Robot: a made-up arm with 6 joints.
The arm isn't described. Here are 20 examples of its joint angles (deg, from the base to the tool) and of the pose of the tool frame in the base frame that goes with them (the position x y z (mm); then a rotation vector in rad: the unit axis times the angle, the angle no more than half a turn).
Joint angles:
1: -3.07 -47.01 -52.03 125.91 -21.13 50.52
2: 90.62 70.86 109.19 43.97 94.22 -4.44
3: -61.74 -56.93 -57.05 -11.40 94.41 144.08
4: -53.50 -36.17 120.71 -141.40 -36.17 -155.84
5: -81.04 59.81 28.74 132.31 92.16 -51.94
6: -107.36 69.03 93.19 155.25 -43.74 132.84
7: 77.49 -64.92 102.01 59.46 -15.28 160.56
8: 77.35 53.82 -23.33 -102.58 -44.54 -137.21
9: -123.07 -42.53 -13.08 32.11 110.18 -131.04
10: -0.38 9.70 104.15 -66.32 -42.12 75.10
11: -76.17 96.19 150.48 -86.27 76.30 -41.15
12: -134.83 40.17 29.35 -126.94 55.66 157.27
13: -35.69 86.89 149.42 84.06 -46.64 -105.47
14: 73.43 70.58 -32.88 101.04 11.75 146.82
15: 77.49 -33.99 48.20 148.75 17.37 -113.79
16: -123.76 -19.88 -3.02 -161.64 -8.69 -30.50
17: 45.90 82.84 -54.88 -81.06 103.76 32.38
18: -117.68 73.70 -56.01 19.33 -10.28 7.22
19: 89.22 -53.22 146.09 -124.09 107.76 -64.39
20: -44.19 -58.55 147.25 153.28 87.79 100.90
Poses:
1: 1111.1 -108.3 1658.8 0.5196 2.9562 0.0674
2: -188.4 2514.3 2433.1 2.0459 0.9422 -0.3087
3: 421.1 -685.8 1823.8 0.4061 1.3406 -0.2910
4: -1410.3 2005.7 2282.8 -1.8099 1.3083 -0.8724
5: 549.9 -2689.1 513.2 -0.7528 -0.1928 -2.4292
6: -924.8 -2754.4 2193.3 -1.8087 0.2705 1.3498
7: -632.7 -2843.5 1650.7 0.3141 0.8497 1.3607
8: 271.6 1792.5 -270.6 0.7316 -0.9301 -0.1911
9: -206.8 -589.7 2804.0 0.8362 -0.2403 -2.7310
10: 38.0 143.0 3865.3 1.7035 -0.8483 -2.0385
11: 414.9 -2198.7 2177.1 2.9675 0.5089 -0.3259
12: -2038.2 -1906.6 1505.3 0.8612 -0.6608 0.1463
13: 1681.9 -1319.0 2508.2 -1.4226 -0.4454 1.5741
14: 248.3 967.9 -728.6 1.8770 -0.3629 1.5343
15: -102.4 -426.2 3739.5 1.5470 0.2737 -1.7046
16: -815.5 -1223.2 2728.0 2.3464 1.4020 -0.3977
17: 288.6 117.0 -438.5 0.3808 1.7441 2.0748
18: -48.8 -230.6 -467.9 1.5954 -2.0606 0.9761
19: 95.0 -2458.2 869.8 1.0035 -0.3081 -2.9199
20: -1774.0 1804.2 677.9 1.4866 -0.1375 -1.7999
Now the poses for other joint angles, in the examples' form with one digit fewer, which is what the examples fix.
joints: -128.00 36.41 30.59 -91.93 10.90 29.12
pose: -1732 -2211 1796 -0.989 -0.474 0.587
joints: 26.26 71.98 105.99 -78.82 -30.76 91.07
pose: 2447 1334 2359 0.728 -0.281 -2.121
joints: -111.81 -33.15 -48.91 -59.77 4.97 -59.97
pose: -459 -1256 1536 -1.692 -1.221 0.448
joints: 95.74 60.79 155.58 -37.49 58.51 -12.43
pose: -45 768 3155 0.982 2.400 0.065
